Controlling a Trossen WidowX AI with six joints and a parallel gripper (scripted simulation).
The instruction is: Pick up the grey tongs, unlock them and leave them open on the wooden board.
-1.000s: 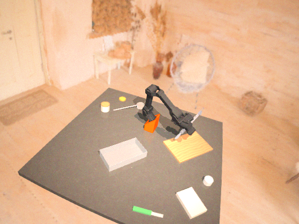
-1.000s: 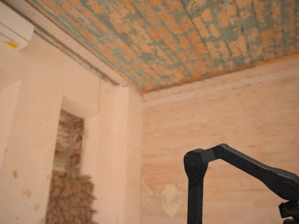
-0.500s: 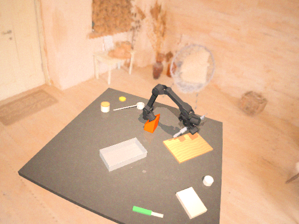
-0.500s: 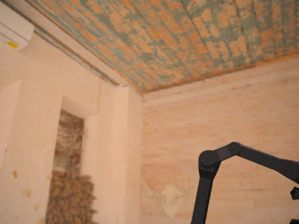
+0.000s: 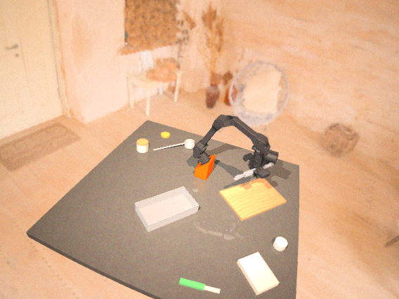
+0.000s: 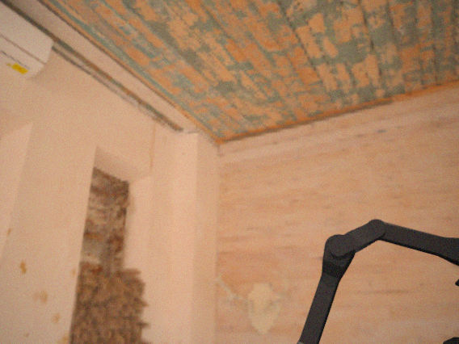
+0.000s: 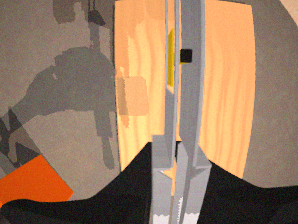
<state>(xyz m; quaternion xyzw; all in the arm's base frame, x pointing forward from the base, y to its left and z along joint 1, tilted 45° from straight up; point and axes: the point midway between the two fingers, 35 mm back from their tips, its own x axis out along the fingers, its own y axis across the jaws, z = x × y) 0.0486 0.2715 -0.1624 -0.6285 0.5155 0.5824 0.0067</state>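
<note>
Now: gripper tip 40 mm past the black lock piece, 30 mm to the right of it and 50 mm below it. The rest, counted from my gripper tip: white slab: 530 mm ahead, 160 mm to the left, 140 mm below; then roasting tin: 360 mm ahead, 390 mm to the right, 120 mm below; then wooden board: 20 mm ahead, 40 mm to the left, 140 mm below.
</note>
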